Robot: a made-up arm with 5 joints.
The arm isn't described. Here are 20 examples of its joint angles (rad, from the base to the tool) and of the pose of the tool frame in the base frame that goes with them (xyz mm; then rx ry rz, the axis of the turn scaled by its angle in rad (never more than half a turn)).
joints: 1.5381 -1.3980 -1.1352 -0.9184 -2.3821
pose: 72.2 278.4 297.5 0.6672 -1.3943 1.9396
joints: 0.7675 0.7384 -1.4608 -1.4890 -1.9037
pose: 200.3 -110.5 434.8 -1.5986 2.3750 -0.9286
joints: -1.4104 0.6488 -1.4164 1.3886 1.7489
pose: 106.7 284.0 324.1 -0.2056 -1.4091 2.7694
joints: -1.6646 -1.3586 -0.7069 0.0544 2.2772
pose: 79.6 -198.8 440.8 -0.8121 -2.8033 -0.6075
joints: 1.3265 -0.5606 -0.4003 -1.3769 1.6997
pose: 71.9 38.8 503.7 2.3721 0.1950 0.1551
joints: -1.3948 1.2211 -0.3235 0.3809 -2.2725
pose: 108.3 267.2 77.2 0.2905 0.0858 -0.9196
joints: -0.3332 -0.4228 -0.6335 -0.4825 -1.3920
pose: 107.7 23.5 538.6 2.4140 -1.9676 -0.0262
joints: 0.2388 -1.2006 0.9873 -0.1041 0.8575
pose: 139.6 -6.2 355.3 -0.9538 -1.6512 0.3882
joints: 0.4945 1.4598 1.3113 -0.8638 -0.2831
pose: 142.3 -26.8 72.0 0.0281 0.3450 -0.8183
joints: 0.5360 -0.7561 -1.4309 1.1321 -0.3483
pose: 25.2 39.1 500.5 -0.1850 -2.6568 -0.3160
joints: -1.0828 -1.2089 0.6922 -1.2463 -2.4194
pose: 40.4 -36.1 439.1 -2.9258 -0.6072 -0.1839
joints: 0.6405 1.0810 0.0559 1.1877 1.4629
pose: 205.8 -87.6 108.2 0.6609 0.3993 0.7360
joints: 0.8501 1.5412 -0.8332 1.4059 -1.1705
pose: 214.4 -147.7 47.6 -0.1194 0.6399 -2.0098
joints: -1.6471 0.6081 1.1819 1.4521 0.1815
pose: 57.7 41.1 241.2 -1.2757 1.3499 1.3050
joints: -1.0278 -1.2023 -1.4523 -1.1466 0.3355
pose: -68.6 -211.7 287.6 -0.3534 0.9098 1.2171
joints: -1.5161 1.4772 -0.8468 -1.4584 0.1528
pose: 78.4 319.3 207.1 1.6458 -1.9304 0.7157
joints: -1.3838 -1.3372 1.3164 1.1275 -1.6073
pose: 63.7 15.5 211.0 0.4649 -0.0237 -0.2673
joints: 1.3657 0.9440 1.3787 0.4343 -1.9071
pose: 88.1 -31.6 172.7 0.4877 -1.6048 2.4783
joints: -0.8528 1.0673 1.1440 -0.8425 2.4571
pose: 162.3 119.9 93.4 0.2142 0.2175 -3.0071
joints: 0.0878 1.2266 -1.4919 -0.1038 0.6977
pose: 424.9 -20.9 288.2 -0.7052 -1.8267 0.3717
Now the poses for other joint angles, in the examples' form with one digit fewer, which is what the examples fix.
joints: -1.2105 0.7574 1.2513 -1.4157 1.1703
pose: 133 193 168 0.054 -1.217 2.104
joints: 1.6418 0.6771 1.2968 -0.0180 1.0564
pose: 75 -90 144 0.380 0.095 -0.626
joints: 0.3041 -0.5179 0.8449 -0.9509 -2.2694
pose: 209 -33 395 2.202 -1.392 -1.290
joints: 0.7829 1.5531 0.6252 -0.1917 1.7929
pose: 149 -63 21 0.412 0.131 0.947
